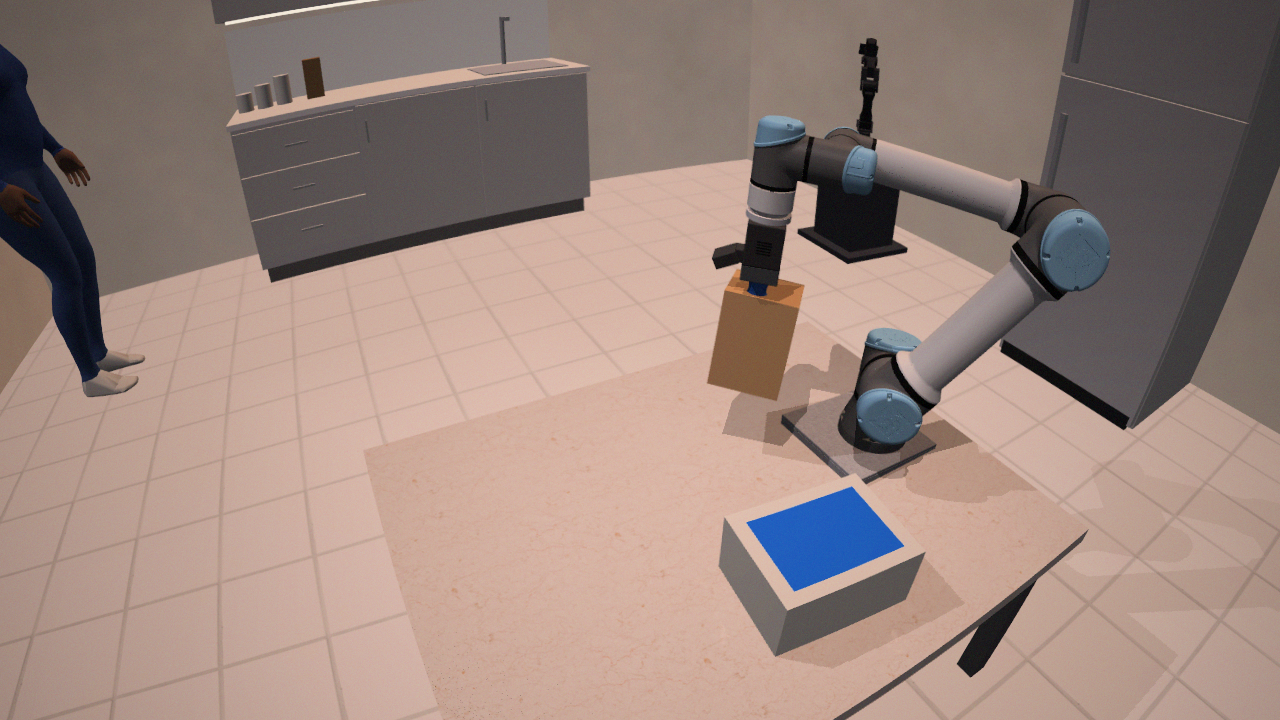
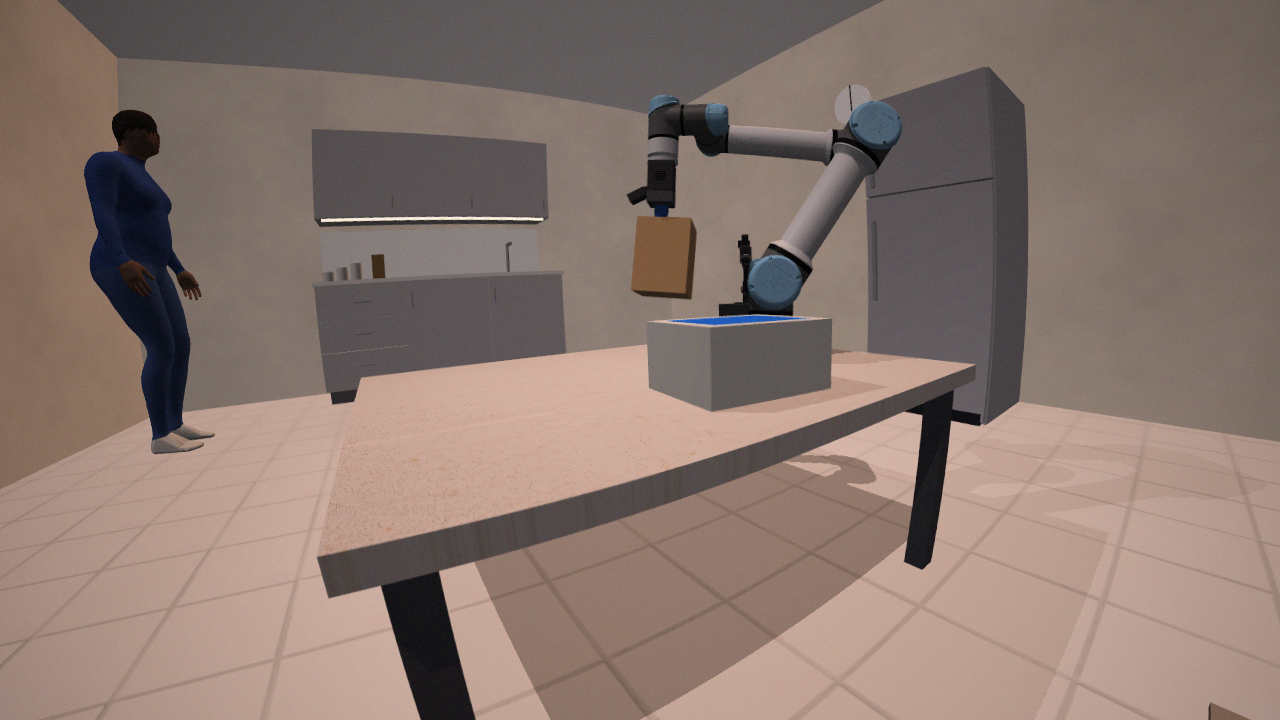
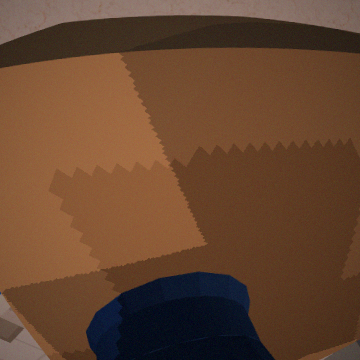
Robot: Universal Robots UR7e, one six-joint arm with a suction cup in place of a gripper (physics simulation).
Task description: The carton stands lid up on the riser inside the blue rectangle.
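Places are measured from the arm's base along level axes (x left, y back, z up), in centimetres.
Pixels of known places: hand at its tool point: (image 1: pixel 755 297) (image 2: pixel 660 224) (image 3: pixel 166 282).
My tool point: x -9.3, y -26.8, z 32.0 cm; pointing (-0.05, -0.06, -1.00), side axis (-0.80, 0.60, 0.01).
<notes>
Ahead of a thing's pixels: the offset from my tool point to its top centre. Level surfaces: height alone.
An orange-brown carton {dx -1.6, dy +2.1, dz +2.0 cm} (image 1: pixel 754 344) (image 2: pixel 663 257) (image 3: pixel 100 115) hangs in the air from my suction gripper (image 1: pixel 757 289) (image 2: pixel 661 212) (image 3: pixel 170 305), above the back part of the table. The blue cup sits on the carton's top face, and the carton is tilted slightly. A light grey riser {dx +35.5, dy -7.1, dz -21.7 cm} (image 1: pixel 850 604) (image 2: pixel 760 362) stands on the table, in front of the arm's base. The blue rectangle {dx +35.5, dy -7.1, dz -21.7 cm} (image 1: pixel 825 537) (image 2: pixel 733 319) lies on the riser's top. The carton is apart from the riser, behind it and higher. Which face is the lid cannot be told.
The table {dz -33.7 cm} (image 1: pixel 537 537) (image 2: pixel 501 438) carries the riser and the arm's base plate (image 1: pixel 819 436). A person in blue (image 1: pixel 53 241) (image 2: pixel 134 241) stands at the left, away from the table. A second, black arm on a pedestal (image 1: pixel 854 219) stands behind. A fridge (image 1: pixel 1136 223) (image 2: pixel 939 241) stands at the right.
</notes>
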